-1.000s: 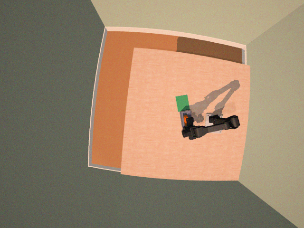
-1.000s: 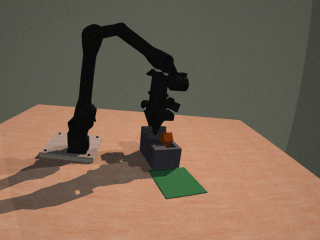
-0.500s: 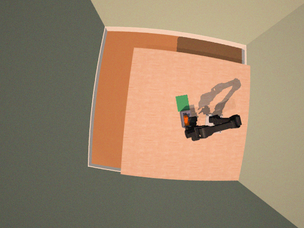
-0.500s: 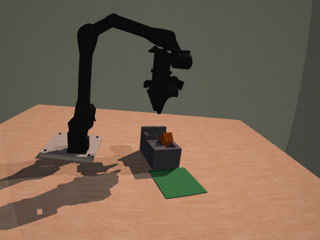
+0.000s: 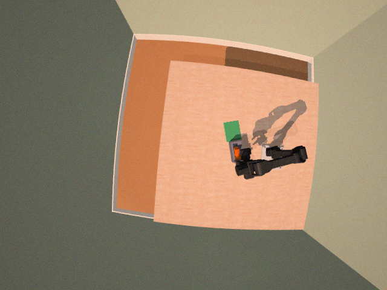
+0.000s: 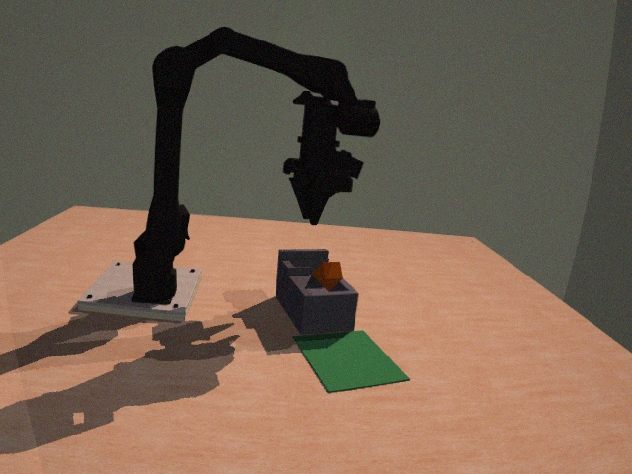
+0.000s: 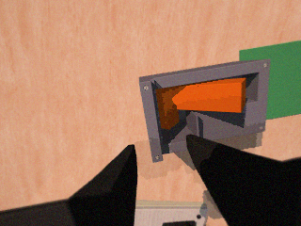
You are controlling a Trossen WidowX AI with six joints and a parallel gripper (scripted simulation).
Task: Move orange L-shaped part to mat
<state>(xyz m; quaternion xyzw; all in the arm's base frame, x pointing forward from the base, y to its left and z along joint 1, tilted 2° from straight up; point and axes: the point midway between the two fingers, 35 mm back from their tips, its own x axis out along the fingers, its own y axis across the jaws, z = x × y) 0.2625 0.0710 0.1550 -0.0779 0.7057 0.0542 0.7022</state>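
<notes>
Now: gripper tip 40 mm to the left of the orange L-shaped part and 100 mm above it. The rest, counted from my gripper tip: green mat: 40 mm ahead, 220 mm to the right, 160 mm below.
</notes>
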